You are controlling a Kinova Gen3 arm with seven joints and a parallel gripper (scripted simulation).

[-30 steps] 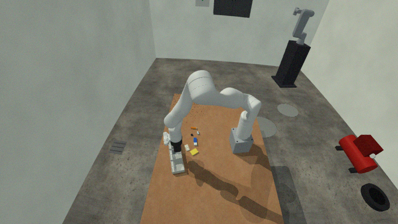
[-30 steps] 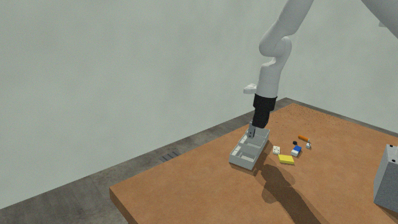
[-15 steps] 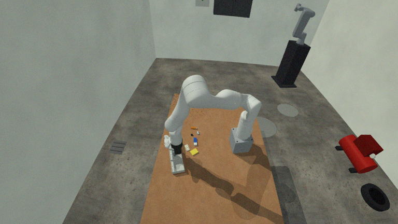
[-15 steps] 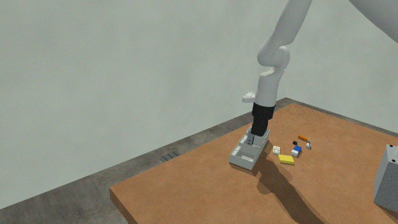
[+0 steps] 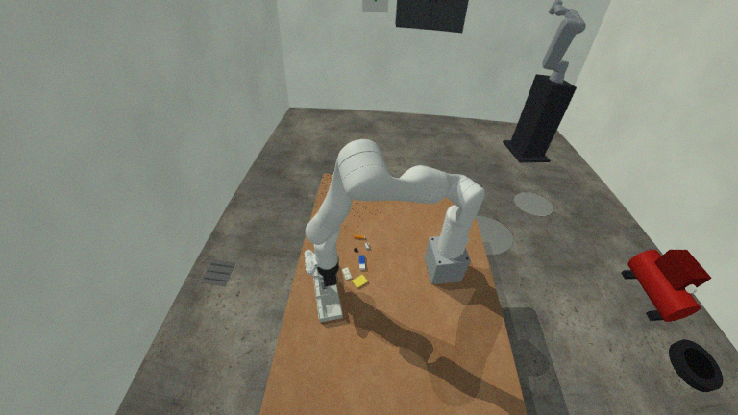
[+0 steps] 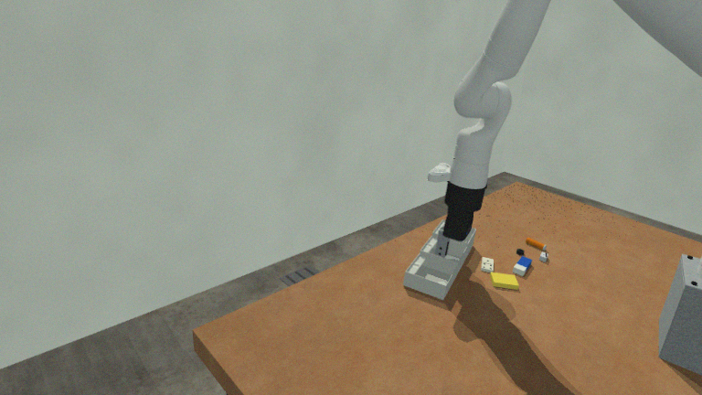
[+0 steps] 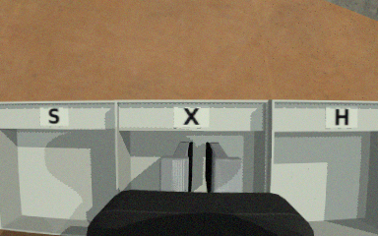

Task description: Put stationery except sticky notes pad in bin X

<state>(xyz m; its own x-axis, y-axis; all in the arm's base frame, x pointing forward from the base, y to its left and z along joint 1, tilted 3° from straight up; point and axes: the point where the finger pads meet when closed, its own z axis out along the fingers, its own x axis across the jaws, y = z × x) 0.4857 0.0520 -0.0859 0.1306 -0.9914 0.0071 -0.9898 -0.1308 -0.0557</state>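
Right now the grey three-compartment bin is 10 mm below my hand and 10 mm behind it. Also, from my hand: sticky notes: 140 mm behind, 30 mm below, 20 mm to the right; then white domino: 90 mm behind, 60 mm to the right, 30 mm below; then eraser: 150 mm behind, 100 mm to the right, 30 mm below.
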